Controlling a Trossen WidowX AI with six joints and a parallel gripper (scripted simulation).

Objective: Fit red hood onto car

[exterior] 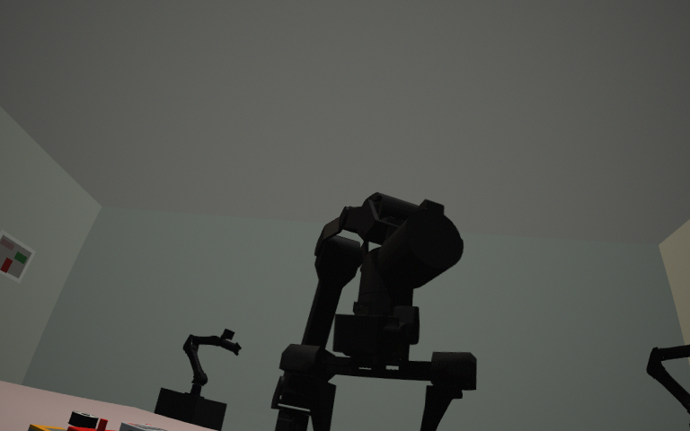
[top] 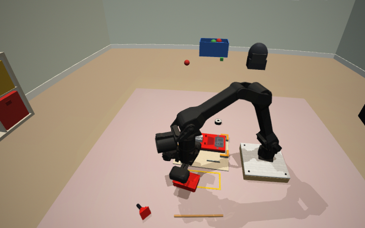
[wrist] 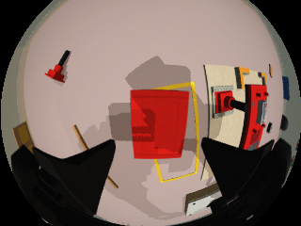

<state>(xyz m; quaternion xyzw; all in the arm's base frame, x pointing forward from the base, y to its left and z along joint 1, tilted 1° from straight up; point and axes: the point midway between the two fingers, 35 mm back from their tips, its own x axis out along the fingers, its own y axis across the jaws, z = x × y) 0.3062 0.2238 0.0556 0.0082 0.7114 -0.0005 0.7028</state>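
The red hood lies 4 cm below my gripper tip. Also, from my gripper tip: wooden stick (12 cm to the left, 9 cm behind, 6 cm below); beige jig (22 cm to the right, 5 cm below, 1 cm behind).
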